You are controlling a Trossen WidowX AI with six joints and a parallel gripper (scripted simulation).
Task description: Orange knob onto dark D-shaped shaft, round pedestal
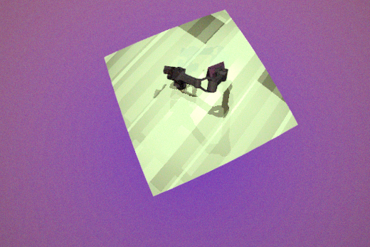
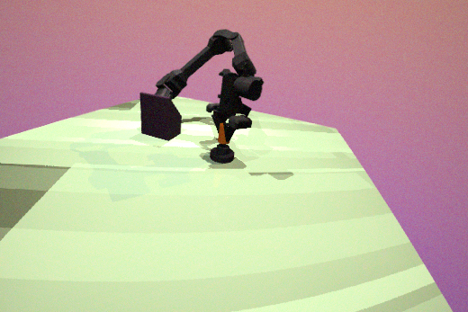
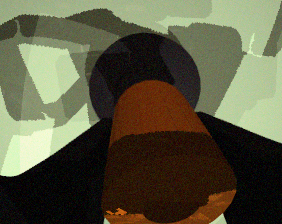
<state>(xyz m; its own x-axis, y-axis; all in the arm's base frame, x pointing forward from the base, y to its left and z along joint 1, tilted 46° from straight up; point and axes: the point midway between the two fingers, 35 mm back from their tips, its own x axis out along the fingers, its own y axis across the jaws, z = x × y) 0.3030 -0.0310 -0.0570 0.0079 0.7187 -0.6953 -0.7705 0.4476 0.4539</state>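
Now: gripper tip 20 mm below the orange knob. Also, from my gripper tip: dark round pedestal 40 mm below.
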